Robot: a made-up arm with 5 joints. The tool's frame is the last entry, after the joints.
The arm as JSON. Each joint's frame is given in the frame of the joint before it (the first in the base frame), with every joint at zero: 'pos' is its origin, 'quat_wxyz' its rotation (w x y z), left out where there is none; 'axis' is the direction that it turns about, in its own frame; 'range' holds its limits. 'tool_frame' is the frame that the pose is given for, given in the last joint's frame.
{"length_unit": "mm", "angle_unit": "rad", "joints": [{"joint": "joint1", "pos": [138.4, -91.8, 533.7], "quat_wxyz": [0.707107, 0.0, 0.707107, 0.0], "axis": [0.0, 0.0, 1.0], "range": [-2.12, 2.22]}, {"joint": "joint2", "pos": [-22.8, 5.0, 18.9], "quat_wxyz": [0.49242, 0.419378, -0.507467, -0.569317], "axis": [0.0, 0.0, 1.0], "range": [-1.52, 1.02]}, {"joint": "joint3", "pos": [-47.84, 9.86, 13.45], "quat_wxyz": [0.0, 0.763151, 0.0, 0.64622], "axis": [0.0, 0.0, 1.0], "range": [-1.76, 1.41]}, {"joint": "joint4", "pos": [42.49, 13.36, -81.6], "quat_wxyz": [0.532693, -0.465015, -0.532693, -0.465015], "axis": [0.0, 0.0, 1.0], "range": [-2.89, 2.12]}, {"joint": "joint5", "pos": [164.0, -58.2, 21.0], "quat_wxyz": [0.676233, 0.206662, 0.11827, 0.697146], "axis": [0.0, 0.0, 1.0], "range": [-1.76, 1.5]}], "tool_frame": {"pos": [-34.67, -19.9, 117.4], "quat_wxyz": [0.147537, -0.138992, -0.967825, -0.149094]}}
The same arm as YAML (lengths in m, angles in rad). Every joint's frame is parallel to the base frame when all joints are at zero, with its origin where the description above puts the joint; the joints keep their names.
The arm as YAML. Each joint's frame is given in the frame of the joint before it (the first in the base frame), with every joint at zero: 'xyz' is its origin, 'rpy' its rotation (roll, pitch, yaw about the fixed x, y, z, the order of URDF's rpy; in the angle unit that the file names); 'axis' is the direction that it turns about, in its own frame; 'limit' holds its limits. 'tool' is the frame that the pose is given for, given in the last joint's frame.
units:
  length: m
  angle: rad
joints:
  - name: joint1
    type: revolute
    origin:
      xyz: [0.1384, -0.0918, 0.5337]
      rpy: [0.0, 0.0, 0.0]
    axis: [1.0, 0.0, 0.0]
    limit:
      lower: -2.12
      upper: 2.22
  - name: joint2
    type: revolute
    origin:
      xyz: [0.0189, 0.005, 0.0228]
      rpy: [0.0, 0.0, 0.0]
    axis: [0.133199, 0.164799, 0.977292]
    limit:
      lower: -1.52
      upper: 1.02
  - name: joint3
    type: revolute
    origin:
      xyz: [0.0105, 0.0494, 0.004]
      rpy: [0.0, 0.0, 0.0]
    axis: [0.0, -1.0, 0.0]
    limit:
      lower: -1.76
      upper: 1.41
  - name: joint4
    type: revolute
    origin:
      xyz: [-0.0075, 0.0816, 0.0439]
      rpy: [0.0, 0.0, 0.0]
    axis: [-1.0, 0.0, 0.0]
    limit:
      lower: -2.89
      upper: 2.12
  - name: joint5
    type: revolute
    origin:
      xyz: [-0.021, -0.164, -0.0582]
      rpy: [0.0, 0.0, 0.0]
    axis: [-0.886606, -0.448103, -0.114601]
    limit:
      lower: -1.76
      upper: 1.5
tool:
  origin:
    xyz: [-0.0908, -0.0704, -0.0467]
    rpy: [2.1696, 1.2894, 2.9435]

